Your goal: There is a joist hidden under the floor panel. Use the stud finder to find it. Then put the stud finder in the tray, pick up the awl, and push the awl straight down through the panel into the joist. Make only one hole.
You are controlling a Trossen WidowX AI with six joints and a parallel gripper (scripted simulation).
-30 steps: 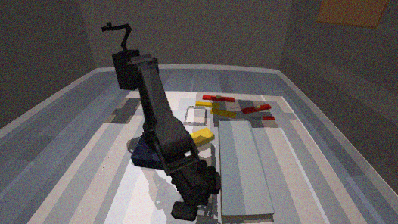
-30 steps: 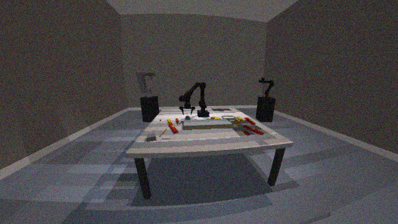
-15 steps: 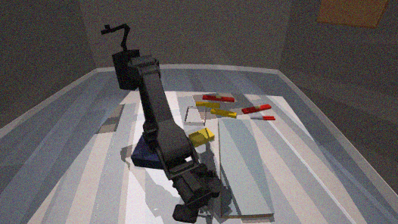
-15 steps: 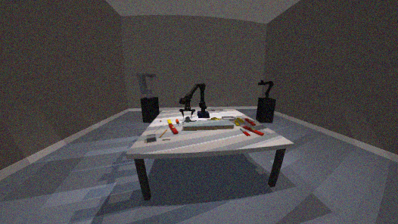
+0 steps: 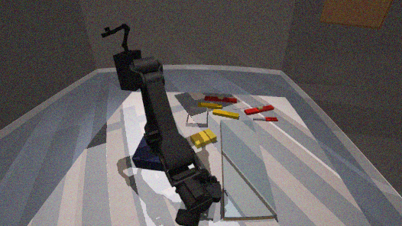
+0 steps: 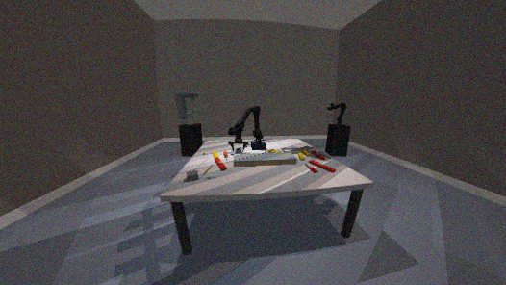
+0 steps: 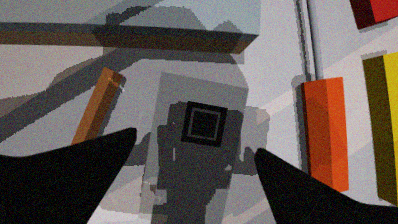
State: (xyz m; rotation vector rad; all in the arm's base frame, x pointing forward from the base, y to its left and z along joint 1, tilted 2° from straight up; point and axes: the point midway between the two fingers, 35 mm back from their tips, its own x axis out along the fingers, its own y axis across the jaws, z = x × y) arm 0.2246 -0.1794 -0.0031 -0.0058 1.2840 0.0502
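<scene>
The stud finder is 10 mm above my gripper tip. Round my gripper tip: pencil-like stick 360 mm ahead, 170 mm to the right, 30 mm below; then awl 100 mm to the left, 30 mm behind, 20 mm below; then yellow block 350 mm to the left, 70 mm behind, 20 mm below.
</scene>
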